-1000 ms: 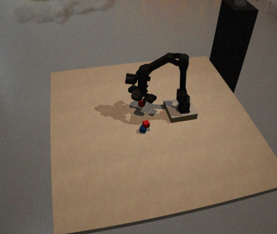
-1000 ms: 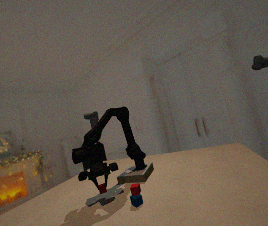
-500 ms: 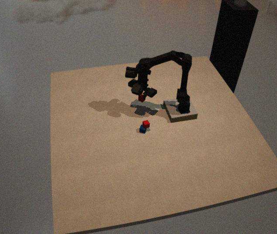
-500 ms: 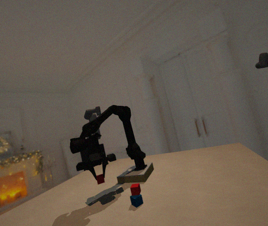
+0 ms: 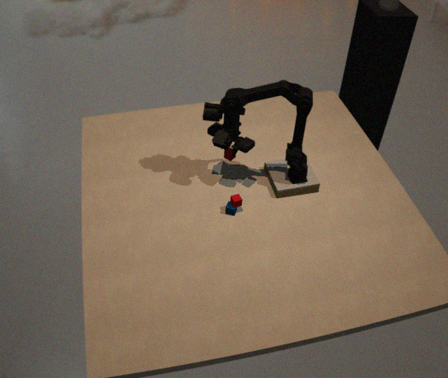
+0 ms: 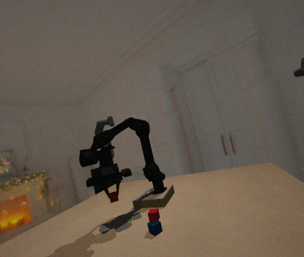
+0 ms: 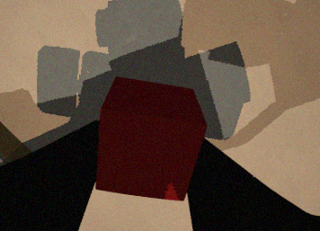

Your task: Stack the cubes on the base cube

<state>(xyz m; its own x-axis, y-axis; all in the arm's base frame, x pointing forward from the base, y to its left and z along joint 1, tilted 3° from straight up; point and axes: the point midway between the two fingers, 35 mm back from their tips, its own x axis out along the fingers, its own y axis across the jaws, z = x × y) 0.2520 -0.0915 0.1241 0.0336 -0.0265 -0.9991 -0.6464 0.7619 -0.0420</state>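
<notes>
My gripper tip is 3 cm short of the blue cube, 19 cm to the right of it and 11 cm above it.
</notes>
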